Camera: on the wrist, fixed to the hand. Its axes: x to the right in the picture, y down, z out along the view.
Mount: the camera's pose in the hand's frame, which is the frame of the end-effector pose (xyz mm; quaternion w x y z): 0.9 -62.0 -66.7 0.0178 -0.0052 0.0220 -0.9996
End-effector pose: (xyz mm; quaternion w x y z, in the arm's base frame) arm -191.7 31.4 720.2 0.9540 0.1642 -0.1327 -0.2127
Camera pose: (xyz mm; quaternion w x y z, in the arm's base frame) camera -191.8 -4.9 636.7 0.1919 -0.1353 -0.1839 0.9545
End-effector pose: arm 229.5 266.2 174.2 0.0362 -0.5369 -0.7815 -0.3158
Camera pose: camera 156.8 217.5 199.6 0.3006 -0.7784 0.5481 0.0577
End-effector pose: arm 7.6 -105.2 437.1 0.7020 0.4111 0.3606 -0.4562
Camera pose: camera -59.0 -60.3 394.1 0.4493 0.3468 -0.4352 0.6989
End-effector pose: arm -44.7 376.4 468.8 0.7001 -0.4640 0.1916 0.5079
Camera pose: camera 24.3 317.2 463.3 0.5135 -0.2146 -0.4476 -0.6999
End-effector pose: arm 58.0 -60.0 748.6 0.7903 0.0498 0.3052 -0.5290
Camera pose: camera -24.2 -60.9 709.3 0.5212 0.2967 -0.0753 0.7967
